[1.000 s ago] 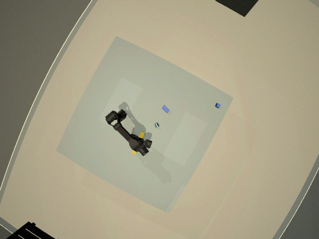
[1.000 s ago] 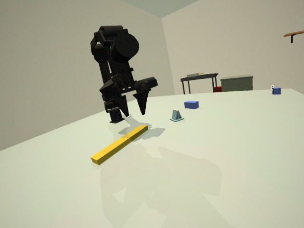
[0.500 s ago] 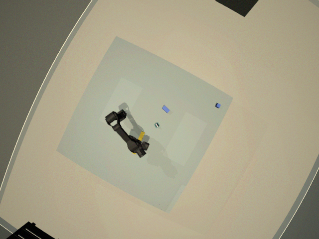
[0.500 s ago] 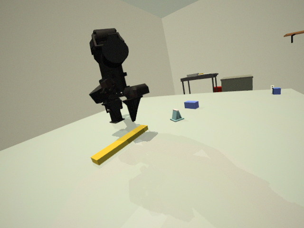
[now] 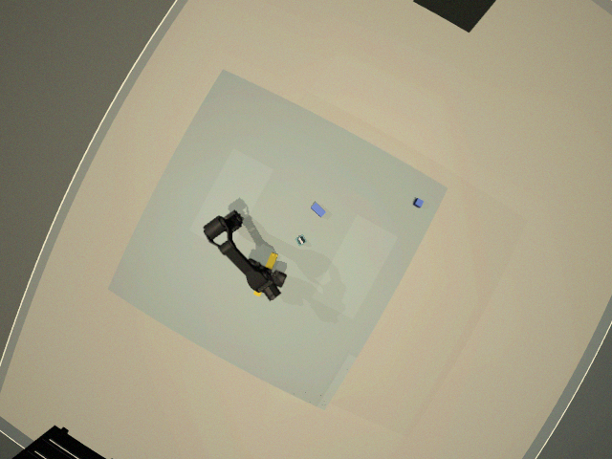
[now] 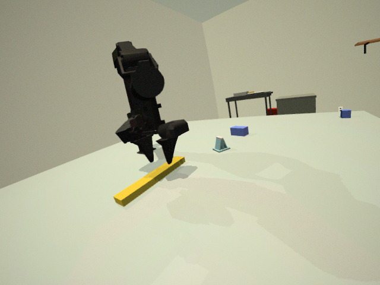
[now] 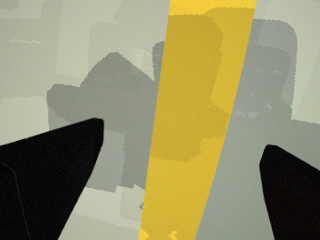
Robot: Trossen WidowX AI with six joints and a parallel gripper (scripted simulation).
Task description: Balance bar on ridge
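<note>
The yellow bar is 30 mm to the right of my gripper tip and 30 mm below it. Round my gripper tip: small blue cube 630 mm to the left, 490 mm ahead, 20 mm below.
</note>
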